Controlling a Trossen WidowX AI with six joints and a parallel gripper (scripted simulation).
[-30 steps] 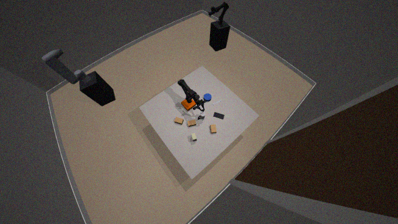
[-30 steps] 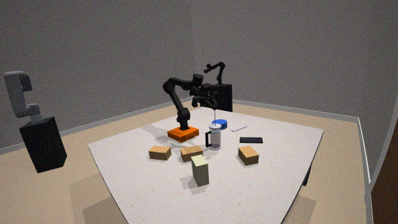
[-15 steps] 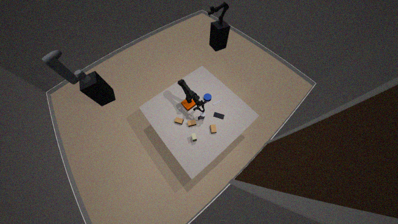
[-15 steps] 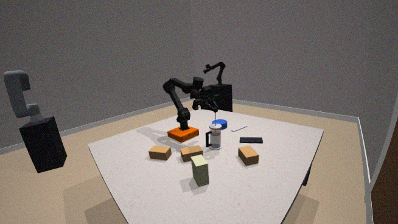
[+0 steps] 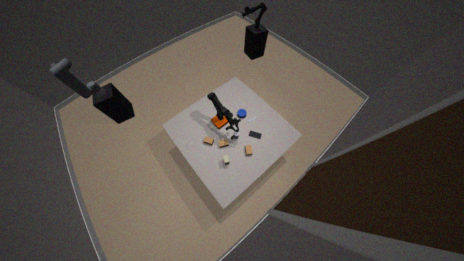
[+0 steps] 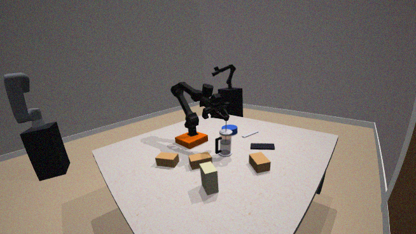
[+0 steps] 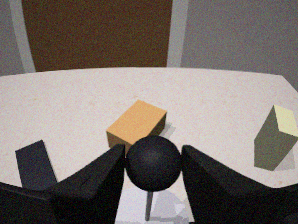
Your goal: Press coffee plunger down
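The coffee press lies 110 mm below my gripper tip, 20 mm to the right of it and 20 mm behind it. The rest, counted from my gripper tip: black slab: 220 mm to the left, 220 mm below, 60 mm ahead; then pale block: 250 mm to the right, 190 mm ahead, 170 mm below.
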